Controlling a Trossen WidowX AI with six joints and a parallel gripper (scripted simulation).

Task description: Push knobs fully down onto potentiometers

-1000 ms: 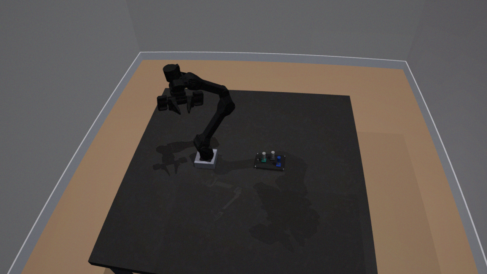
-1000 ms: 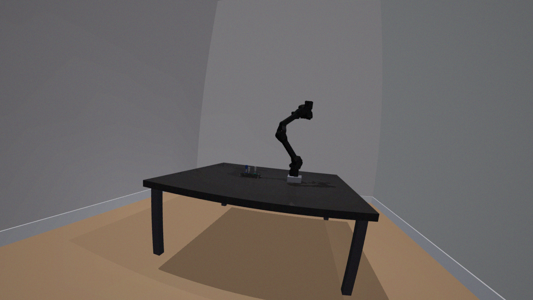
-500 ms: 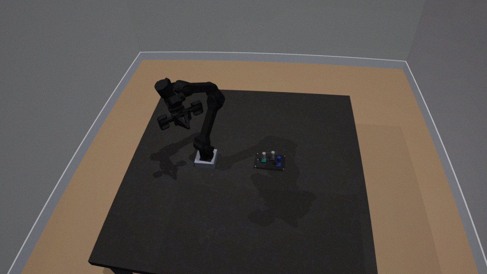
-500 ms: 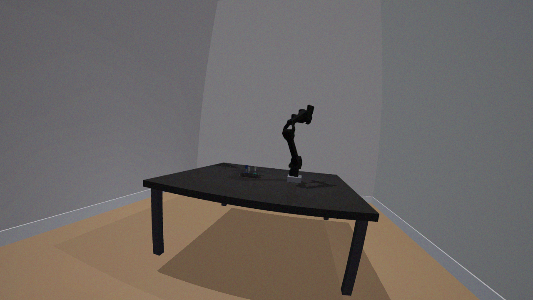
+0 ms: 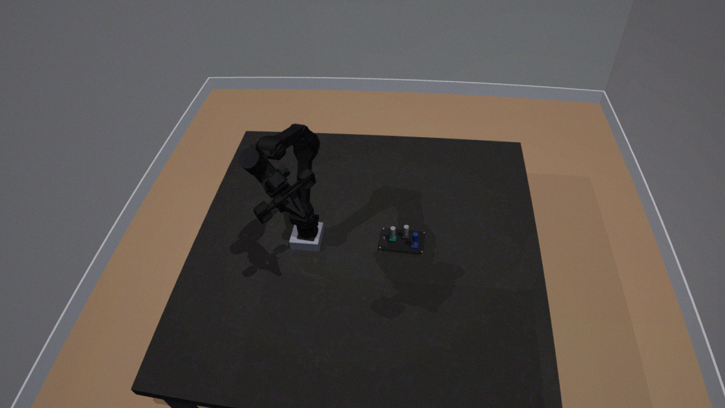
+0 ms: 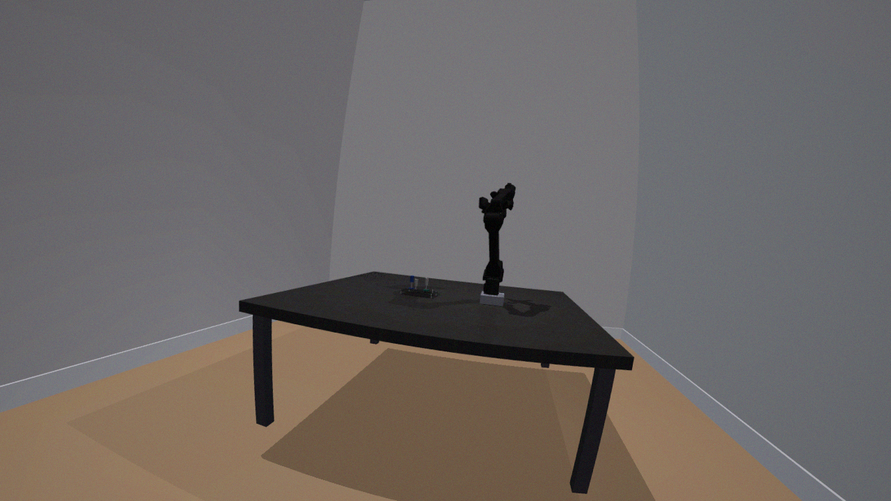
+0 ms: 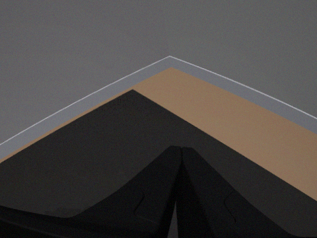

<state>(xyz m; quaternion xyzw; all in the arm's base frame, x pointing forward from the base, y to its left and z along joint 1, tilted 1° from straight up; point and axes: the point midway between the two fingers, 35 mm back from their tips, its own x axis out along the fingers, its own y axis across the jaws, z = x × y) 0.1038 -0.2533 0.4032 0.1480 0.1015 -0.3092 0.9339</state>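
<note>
The white knob is 380 mm below my gripper tip, 340 mm to the left of it and 220 mm ahead of it.
</note>
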